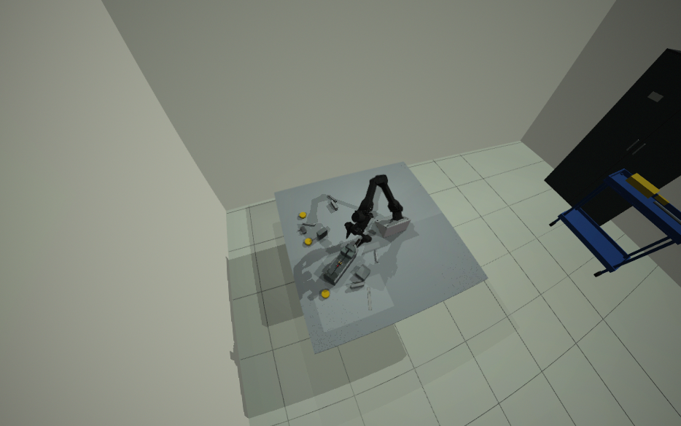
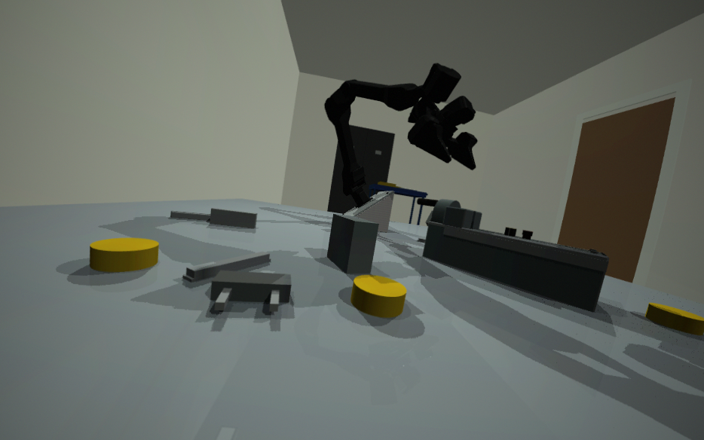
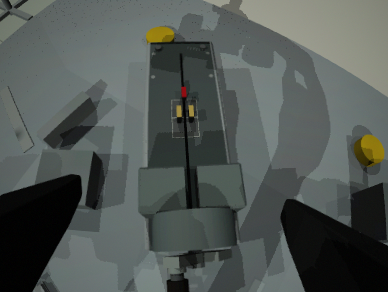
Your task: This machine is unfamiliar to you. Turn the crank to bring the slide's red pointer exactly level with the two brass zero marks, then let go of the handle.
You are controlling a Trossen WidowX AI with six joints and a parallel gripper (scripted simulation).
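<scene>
My gripper tip is now 90 mm above the dark crank handle, 70 mm past it and 20 mm to the left of it. From my gripper tip the other things lie so: bracket 350 mm to the right, 220 mm ahead, 190 mm below; red pointer 130 mm ahead, 120 mm below, 50 mm to the left.
</scene>
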